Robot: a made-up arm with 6 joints. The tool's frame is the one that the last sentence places.
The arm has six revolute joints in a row. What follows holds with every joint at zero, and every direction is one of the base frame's. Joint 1 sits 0.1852 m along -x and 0.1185 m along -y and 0.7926 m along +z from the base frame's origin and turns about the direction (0.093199, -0.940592, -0.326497). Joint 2 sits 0.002 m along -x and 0.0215 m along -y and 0.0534 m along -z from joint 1 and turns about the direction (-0.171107, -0.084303, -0.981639). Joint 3 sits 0.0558 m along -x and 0.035 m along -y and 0.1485 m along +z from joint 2 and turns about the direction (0.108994, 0.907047, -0.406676). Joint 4 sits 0.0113 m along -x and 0.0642 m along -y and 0.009 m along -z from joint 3 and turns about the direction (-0.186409, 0.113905, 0.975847). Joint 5 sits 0.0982 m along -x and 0.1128 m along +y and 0.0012 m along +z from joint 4 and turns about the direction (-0.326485, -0.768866, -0.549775). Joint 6 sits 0.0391 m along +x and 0.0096 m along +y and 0.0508 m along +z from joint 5 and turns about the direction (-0.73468, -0.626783, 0.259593). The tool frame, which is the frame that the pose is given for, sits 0.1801 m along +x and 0.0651 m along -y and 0.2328 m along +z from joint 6; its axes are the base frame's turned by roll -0.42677, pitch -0.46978 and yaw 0.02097 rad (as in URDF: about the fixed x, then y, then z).
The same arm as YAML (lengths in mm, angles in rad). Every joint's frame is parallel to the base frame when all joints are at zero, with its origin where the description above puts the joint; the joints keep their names.
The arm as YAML. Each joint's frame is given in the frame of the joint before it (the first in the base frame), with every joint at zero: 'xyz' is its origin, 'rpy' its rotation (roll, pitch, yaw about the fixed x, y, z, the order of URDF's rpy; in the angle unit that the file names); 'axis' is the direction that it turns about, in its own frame. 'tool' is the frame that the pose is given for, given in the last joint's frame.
units:
  length: mm
  angle: rad
joints:
  - name: joint 1
    type: revolute
    origin:
      xyz: [-185.2, -118.5, 792.6]
      rpy: [0.0, 0.0, 0.0]
    axis: [0.093199, -0.940592, -0.326497]
  - name: joint 2
    type: revolute
    origin:
      xyz: [-2.0, -21.5, -53.4]
      rpy: [0.0, 0.0, 0.0]
    axis: [-0.171107, -0.084303, -0.981639]
  - name: joint 3
    type: revolute
    origin:
      xyz: [-55.8, -35.0, 148.5]
      rpy: [0.0, 0.0, 0.0]
    axis: [0.109004, 0.90703, -0.406713]
  - name: joint 4
    type: revolute
    origin:
      xyz: [-11.3, -64.2, -9.0]
      rpy: [0.0, 0.0, 0.0]
    axis: [-0.186409, 0.113905, 0.975847]
  - name: joint 5
    type: revolute
    origin:
      xyz: [-98.2, 112.8, 1.2]
      rpy: [0.0, 0.0, 0.0]
    axis: [-0.326485, -0.768866, -0.549775]
  - name: joint 6
    type: revolute
    origin:
      xyz: [39.1, 9.6, 50.8]
      rpy: [0.0, 0.0, 0.0]
    axis: [-0.73468, -0.626783, 0.259593]
tool:
  origin:
    xyz: [180.1, -65.1, 232.8]
    rpy: [-0.4268, -0.4698, 0.021]

